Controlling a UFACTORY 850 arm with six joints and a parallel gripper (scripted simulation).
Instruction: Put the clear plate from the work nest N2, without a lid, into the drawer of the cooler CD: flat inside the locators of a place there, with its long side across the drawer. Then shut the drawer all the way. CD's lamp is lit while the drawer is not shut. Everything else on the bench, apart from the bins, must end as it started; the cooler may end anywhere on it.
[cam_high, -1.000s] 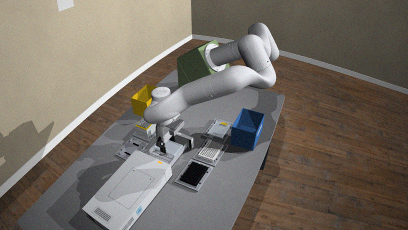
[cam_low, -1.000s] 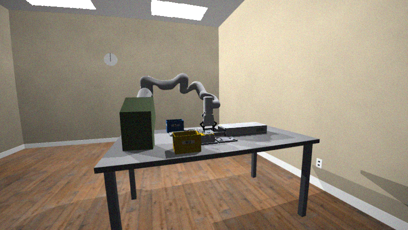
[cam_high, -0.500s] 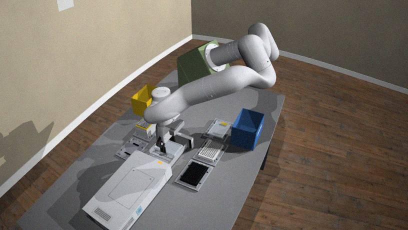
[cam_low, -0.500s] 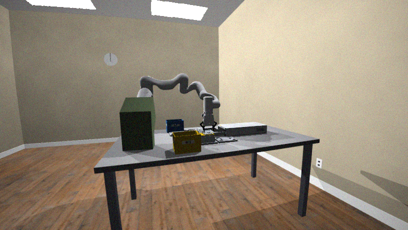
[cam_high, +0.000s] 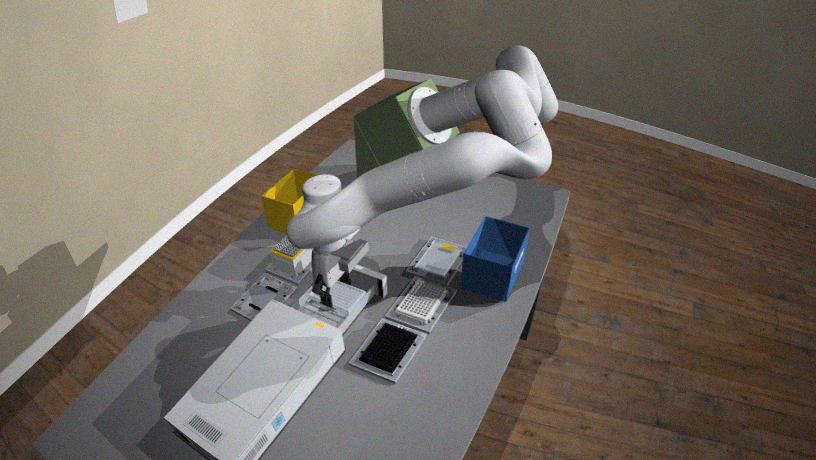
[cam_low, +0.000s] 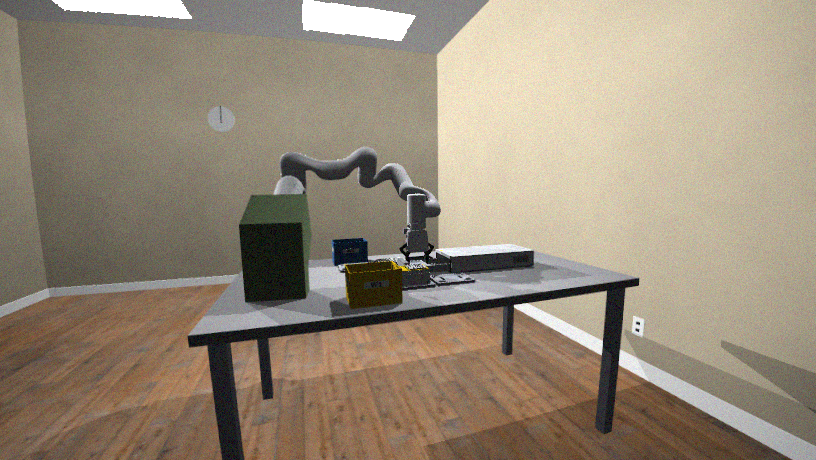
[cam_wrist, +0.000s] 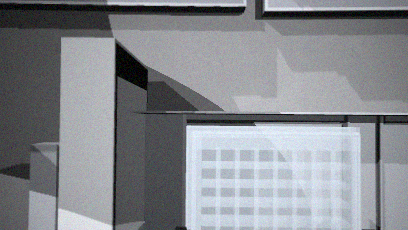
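Now: hand 40 mm short of the cooler drawer and 10 mm above it. The rest, counted from my hand: clear plate: 10 mm below; then black plate: 80 mm ahead, 190 mm to the left, 30 mm below; then white cooler: 190 mm ahead, 10 mm below.
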